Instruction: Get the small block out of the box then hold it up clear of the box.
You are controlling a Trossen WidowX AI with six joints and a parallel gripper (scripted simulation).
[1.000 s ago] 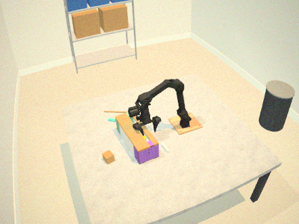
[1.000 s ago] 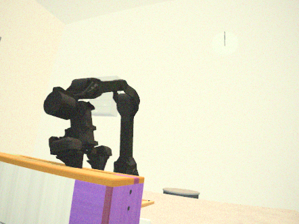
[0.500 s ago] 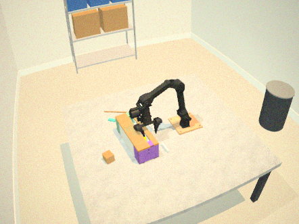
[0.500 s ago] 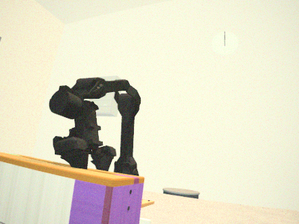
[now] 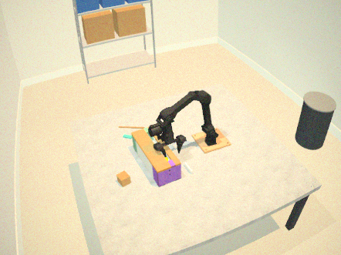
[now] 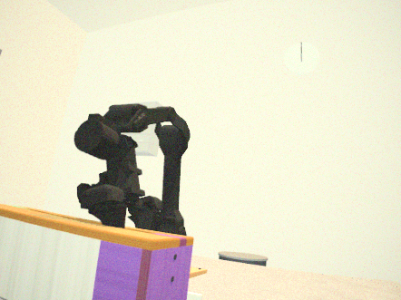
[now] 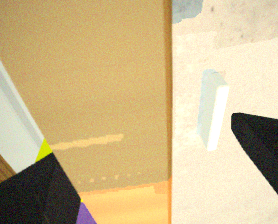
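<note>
Right now the yellow block is 50 mm ahead of my gripper tip and 30 mm to the left of it. Also, from my gripper tip: orange cube (310 mm ahead, 20 mm to the left, 60 mm below); box (50 mm ahead, 80 mm to the right, 30 mm below); teal piece (190 mm ahead, 370 mm to the right, 80 mm below).
</note>
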